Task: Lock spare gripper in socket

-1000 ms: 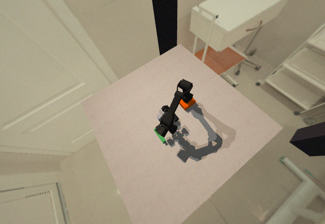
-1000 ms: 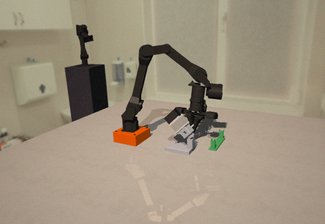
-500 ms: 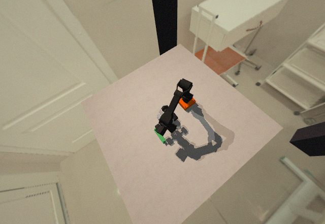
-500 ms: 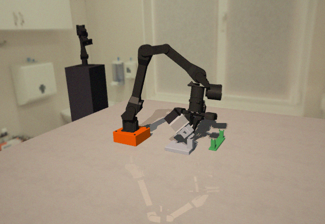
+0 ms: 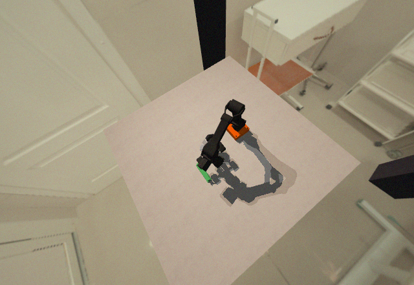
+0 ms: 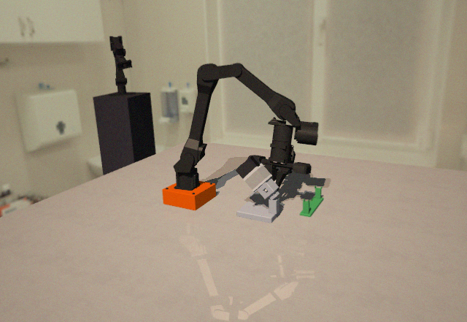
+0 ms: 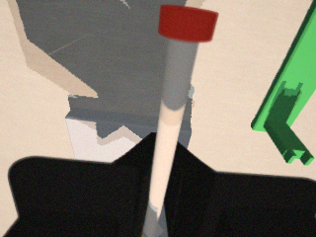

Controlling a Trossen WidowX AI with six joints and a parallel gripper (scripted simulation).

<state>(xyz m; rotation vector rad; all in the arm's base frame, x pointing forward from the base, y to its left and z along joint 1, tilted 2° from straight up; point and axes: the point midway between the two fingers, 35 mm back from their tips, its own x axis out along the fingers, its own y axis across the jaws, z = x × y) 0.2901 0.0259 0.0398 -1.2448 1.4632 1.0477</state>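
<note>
The grey mount lies 1 cm behind my gripper tip and 6 cm to the right of it. Also, from my gripper tip: spare gripper (4 cm behind, 5 cm to the right, 7 cm above); green stand (11 cm ahead, 4 cm to the left, 3 cm below).
</note>
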